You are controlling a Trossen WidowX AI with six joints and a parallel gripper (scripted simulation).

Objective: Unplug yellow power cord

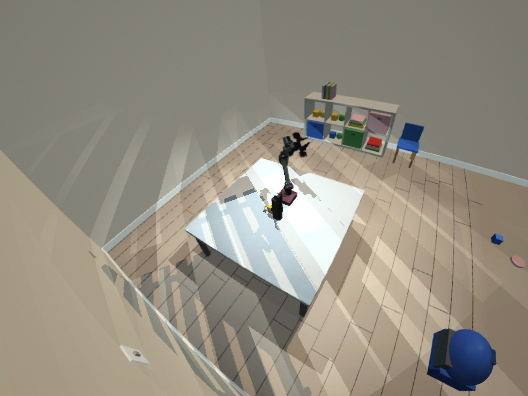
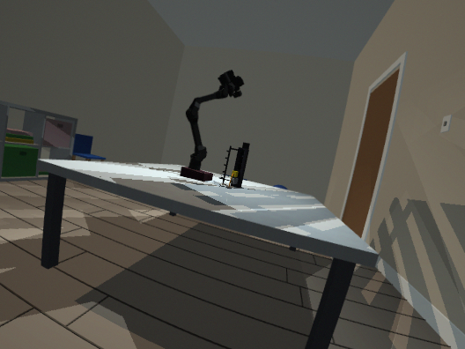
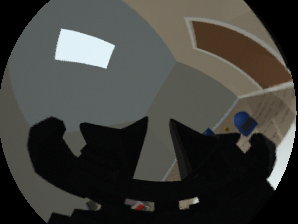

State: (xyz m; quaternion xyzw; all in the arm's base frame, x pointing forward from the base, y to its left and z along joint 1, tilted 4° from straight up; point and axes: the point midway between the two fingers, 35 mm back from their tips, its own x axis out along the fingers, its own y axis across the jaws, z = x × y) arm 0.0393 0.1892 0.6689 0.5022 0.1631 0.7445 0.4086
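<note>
Right now the yellow plug is 64 cm below my gripper tip, 24 cm to the right of it and 20 cm ahead of it.
</note>
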